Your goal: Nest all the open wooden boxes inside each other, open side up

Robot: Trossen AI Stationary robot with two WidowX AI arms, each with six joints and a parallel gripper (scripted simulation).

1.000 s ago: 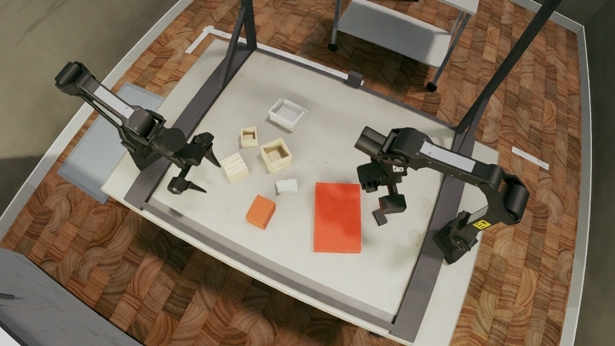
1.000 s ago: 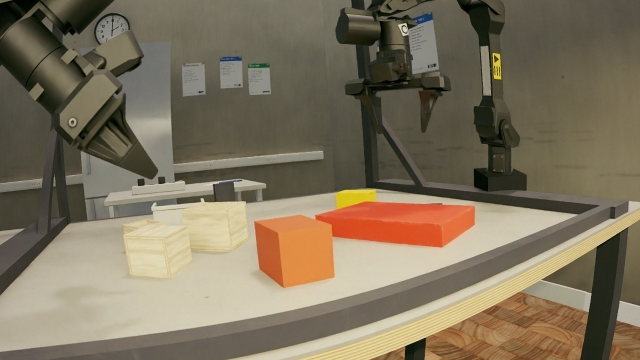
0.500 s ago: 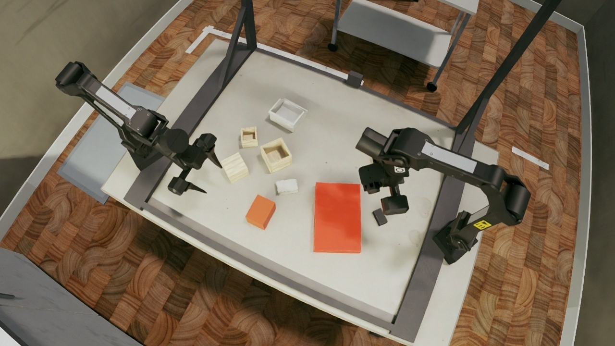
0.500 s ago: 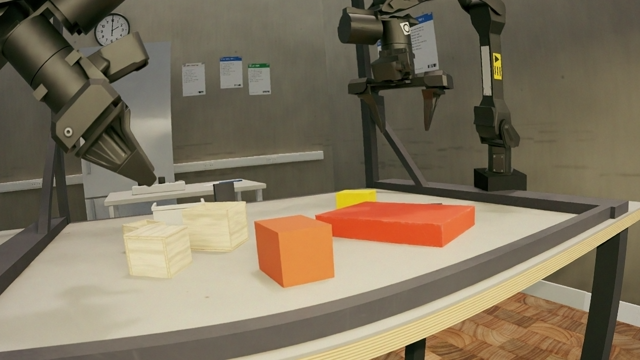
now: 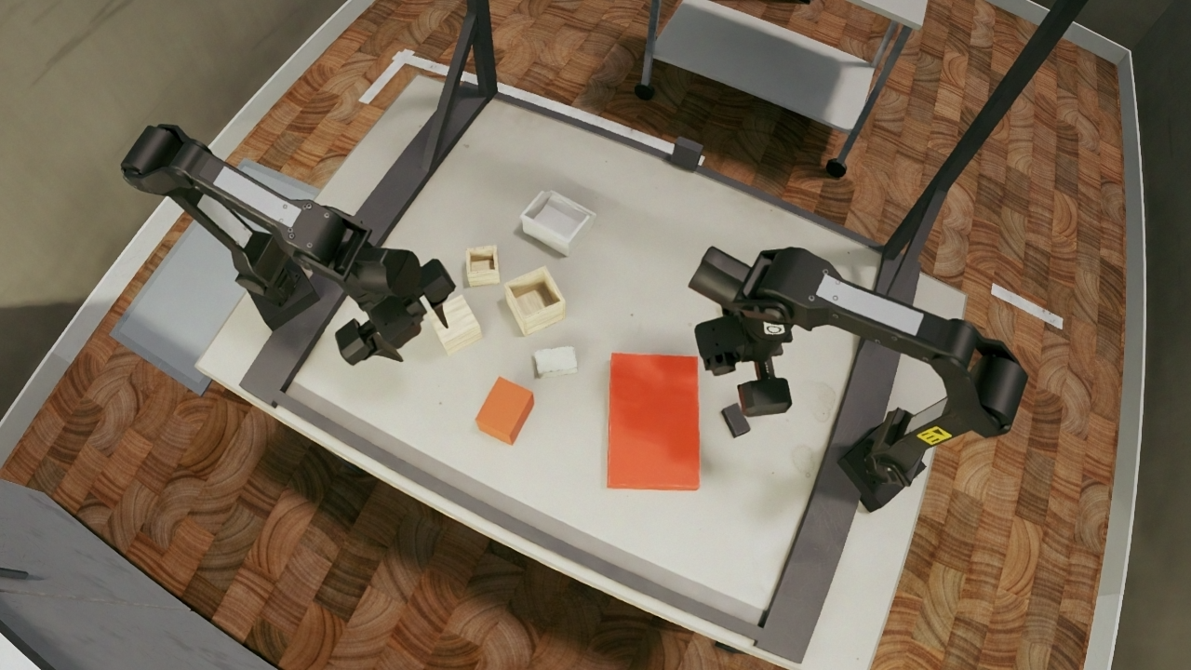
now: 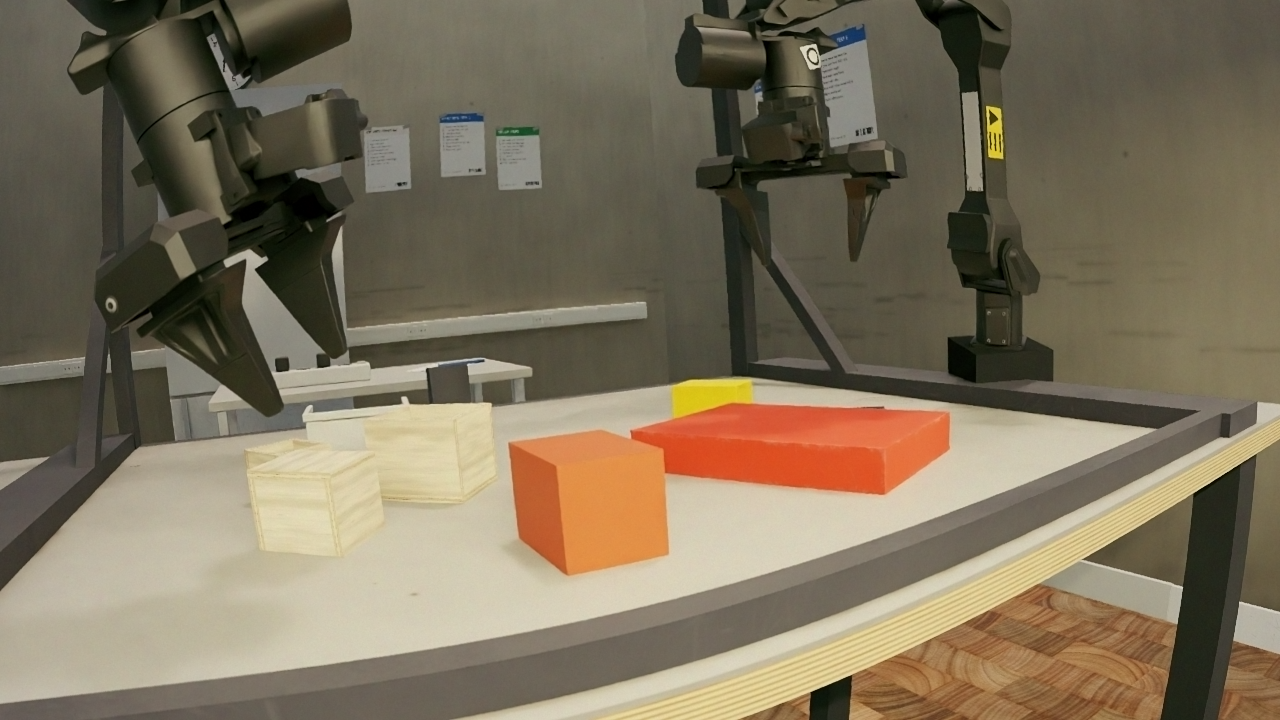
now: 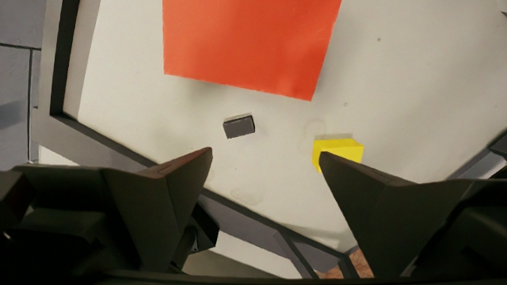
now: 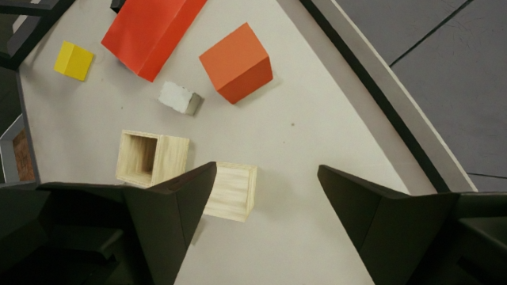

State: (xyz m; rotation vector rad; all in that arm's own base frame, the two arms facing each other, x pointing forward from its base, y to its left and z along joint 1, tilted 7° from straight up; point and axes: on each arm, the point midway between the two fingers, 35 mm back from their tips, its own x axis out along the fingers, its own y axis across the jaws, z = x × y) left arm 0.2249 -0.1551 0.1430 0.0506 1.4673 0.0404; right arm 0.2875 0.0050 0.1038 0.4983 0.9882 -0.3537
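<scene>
Now: right hand 100 mm above the medium wooden box, 70 mm past it and 20 mm to the right of it. Also, from my right hand: small wooden box: 190 mm behind, 120 mm below, 30 mm to the left; largest wooden box: 150 mm behind, 130 mm to the left, 120 mm below; orange cube: 150 mm to the left, 110 mm below, 40 mm ahead.
</scene>
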